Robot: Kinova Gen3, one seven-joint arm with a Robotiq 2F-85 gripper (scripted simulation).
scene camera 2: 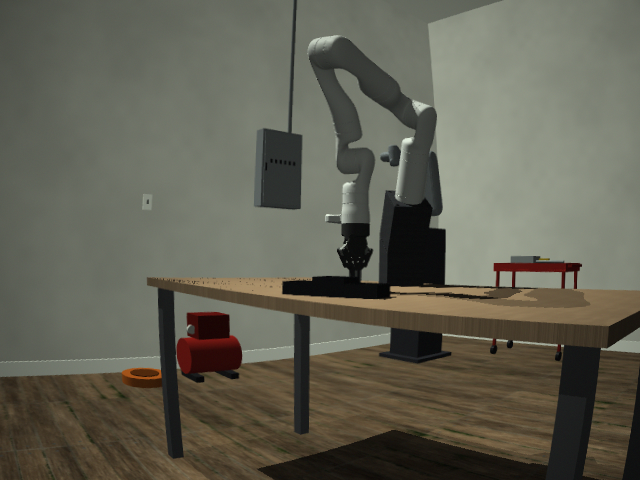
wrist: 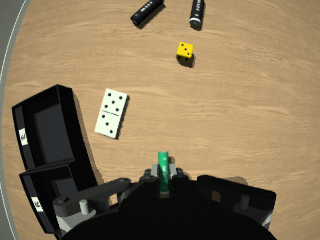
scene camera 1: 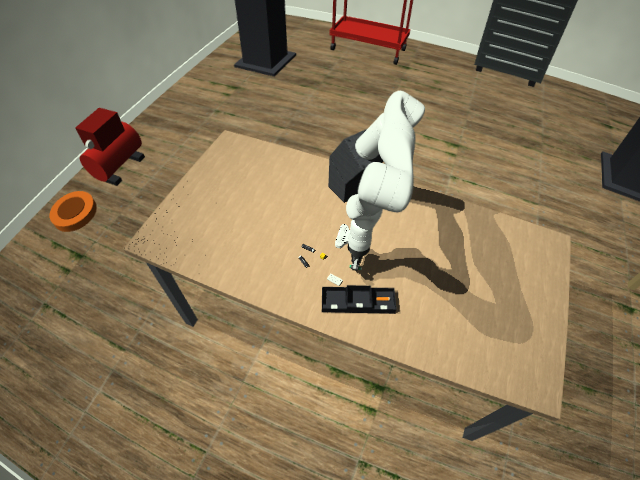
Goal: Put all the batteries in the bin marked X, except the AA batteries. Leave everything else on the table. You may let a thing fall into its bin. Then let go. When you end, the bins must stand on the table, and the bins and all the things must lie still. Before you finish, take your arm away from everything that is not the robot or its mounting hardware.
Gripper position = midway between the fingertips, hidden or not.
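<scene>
My gripper [scene camera 2: 355, 284] is visible. My gripper is visible again in the wrist view [wrist: 163, 172], and I see a white domino [wrist: 113, 104].
</scene>
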